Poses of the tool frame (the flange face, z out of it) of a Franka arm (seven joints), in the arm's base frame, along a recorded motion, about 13 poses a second.
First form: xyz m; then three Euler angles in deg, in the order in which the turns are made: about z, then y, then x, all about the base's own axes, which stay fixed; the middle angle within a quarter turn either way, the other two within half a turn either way.
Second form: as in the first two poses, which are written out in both.
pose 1, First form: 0.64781 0.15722 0.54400 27.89 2.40 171.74
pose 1, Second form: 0.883 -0.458 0.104 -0.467 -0.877 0.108 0.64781 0.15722 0.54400
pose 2, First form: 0.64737 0.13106 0.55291 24.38 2.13 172.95
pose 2, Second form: 0.910 -0.406 0.084 -0.413 -0.906 0.097 0.64737 0.13106 0.55291
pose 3, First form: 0.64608 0.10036 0.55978 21.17 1.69 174.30
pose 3, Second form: 0.932 -0.357 0.063 -0.361 -0.929 0.082 0.64608 0.10036 0.55978
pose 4, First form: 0.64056 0.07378 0.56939 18.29 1.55 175.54
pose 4, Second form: 0.949 -0.311 0.050 -0.314 -0.947 0.065 0.64056 0.07378 0.56939
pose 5, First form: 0.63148 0.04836 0.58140 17.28 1.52 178.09
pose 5, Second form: 0.955 -0.296 0.035 -0.297 -0.955 0.024 0.63148 0.04836 0.58140
